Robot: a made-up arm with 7 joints.
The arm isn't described. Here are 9 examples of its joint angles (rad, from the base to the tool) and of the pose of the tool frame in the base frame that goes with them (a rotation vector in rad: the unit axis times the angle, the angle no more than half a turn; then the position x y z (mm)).
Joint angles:
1: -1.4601 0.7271 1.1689 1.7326 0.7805 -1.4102 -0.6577
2: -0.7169 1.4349 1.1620 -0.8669 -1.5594 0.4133 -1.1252
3: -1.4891 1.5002 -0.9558 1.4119 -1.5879 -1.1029 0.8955
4: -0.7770 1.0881 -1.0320 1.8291 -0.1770 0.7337 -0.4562
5: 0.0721 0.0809 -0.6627 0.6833 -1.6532 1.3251 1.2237
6: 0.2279 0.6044 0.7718 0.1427 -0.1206 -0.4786 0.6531
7: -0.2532 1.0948 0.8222 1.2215 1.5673 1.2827 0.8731
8: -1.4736 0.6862 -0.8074 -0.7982 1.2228 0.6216 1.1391
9: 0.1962 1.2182 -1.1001 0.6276 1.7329 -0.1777 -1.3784
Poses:
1: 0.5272 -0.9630 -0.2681 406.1 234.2 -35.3
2: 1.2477 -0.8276 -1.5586 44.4 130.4 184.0
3: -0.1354 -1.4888 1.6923 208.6 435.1 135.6
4: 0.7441 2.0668 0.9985 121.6 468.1 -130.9
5: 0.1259 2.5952 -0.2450 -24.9 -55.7 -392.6
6: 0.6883 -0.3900 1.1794 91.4 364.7 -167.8
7: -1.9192 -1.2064 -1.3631 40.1 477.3 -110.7
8: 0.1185 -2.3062 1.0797 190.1 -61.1 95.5
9: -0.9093 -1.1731 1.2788 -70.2 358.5 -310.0
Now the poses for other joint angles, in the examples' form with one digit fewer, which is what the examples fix.
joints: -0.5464 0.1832 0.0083 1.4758 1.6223 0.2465 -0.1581
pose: 1.684 1.265 -0.863 180 139 -440
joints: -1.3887 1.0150 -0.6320 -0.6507 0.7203 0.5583 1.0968
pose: 0.645 -1.993 0.946 254 5 112
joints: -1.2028 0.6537 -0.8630 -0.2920 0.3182 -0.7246 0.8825
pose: 0.027 -1.743 -0.614 258 -73 -28
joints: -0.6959 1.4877 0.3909 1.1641 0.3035 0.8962 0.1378
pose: 0.642 1.070 1.652 135 498 27
